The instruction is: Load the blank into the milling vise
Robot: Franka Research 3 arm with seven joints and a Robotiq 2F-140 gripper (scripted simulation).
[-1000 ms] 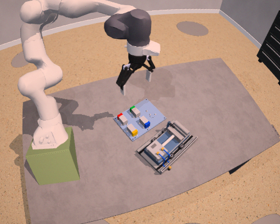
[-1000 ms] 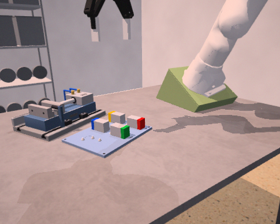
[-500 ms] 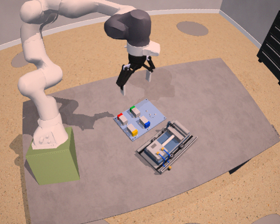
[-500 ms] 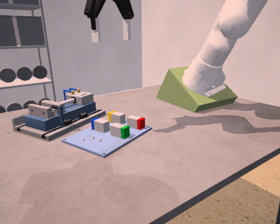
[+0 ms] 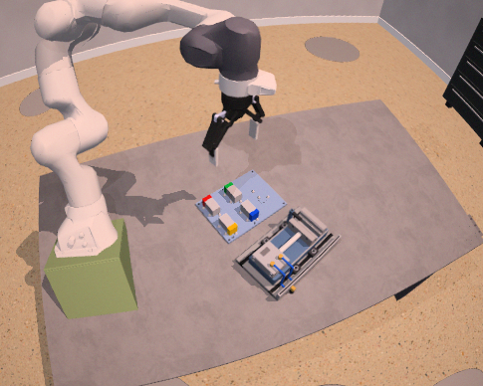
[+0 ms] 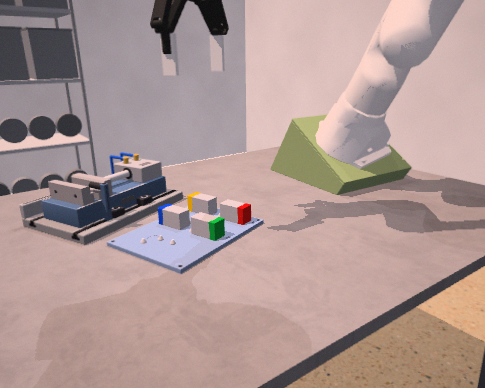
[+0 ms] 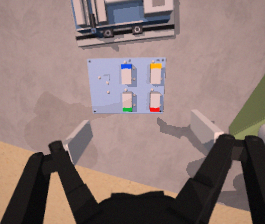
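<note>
Now: the green-ended blank 290 mm below my hand, 50 mm to the left of it and 20 mm ahead of it. From my hand the other things lie so: red-ended blank (290 mm below, 70 mm behind, 20 mm to the left); blue-ended blank (290 mm below, 50 mm ahead, 30 mm to the right); yellow-ended blank (290 mm below, 60 mm to the right, 30 mm behind).
</note>
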